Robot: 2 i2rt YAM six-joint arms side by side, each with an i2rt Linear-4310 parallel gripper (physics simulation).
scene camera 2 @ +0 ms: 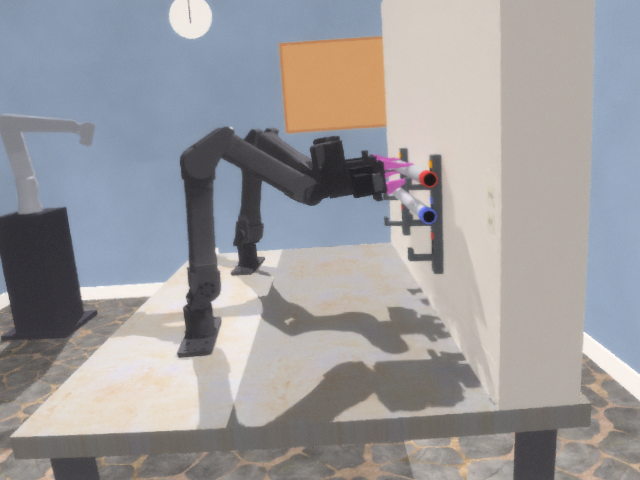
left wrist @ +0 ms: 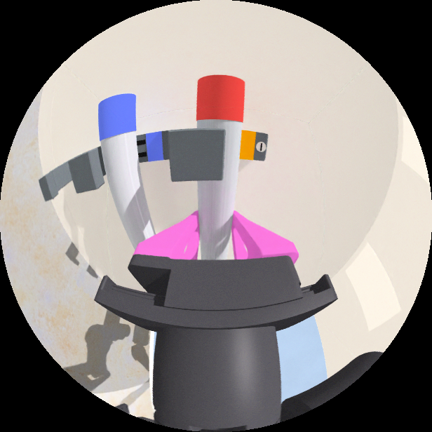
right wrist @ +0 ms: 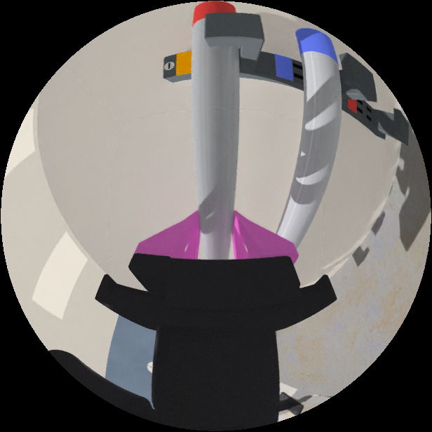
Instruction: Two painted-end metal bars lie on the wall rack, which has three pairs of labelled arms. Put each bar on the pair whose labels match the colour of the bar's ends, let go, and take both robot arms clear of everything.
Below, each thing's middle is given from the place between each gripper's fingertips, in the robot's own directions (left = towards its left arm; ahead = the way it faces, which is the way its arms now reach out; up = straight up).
Now: the red-ended bar (left wrist: 219,101) 1 cm behind my right hand and 6 cm to the left of it. Also, from my right hand: blue-ended bar (right wrist: 322,108) (1 cm behind, 7 cm to the left, 8 cm below).
The red-ended bar is 15 cm to the right of my left hand. Also, from my left hand: blue-ended bar: 14 cm to the right, 8 cm below.
